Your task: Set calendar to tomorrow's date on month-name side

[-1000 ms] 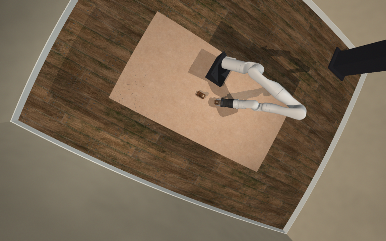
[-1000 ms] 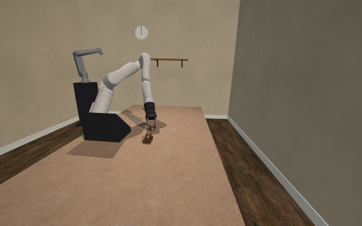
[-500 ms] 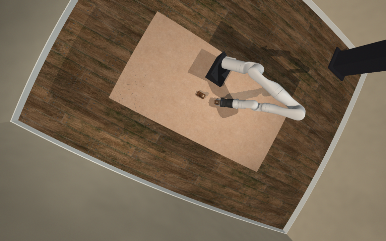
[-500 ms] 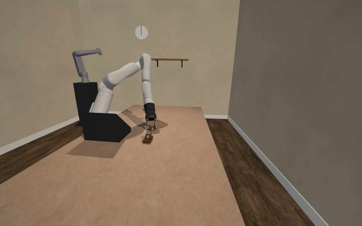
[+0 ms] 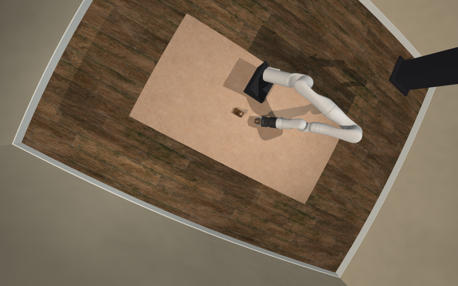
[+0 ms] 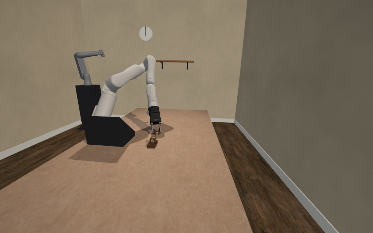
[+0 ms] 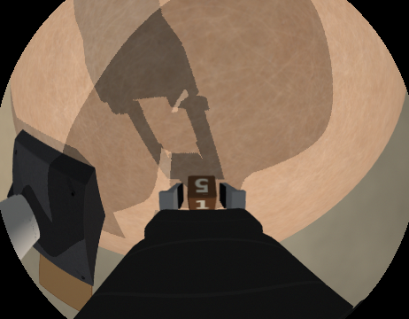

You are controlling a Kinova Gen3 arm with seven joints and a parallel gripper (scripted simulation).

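My hand is 10 mm to the left of the brown cube and 10 mm above it. Also, from my hand: dark wooden tray 160 mm to the right, 20 mm ahead, 10 mm below.
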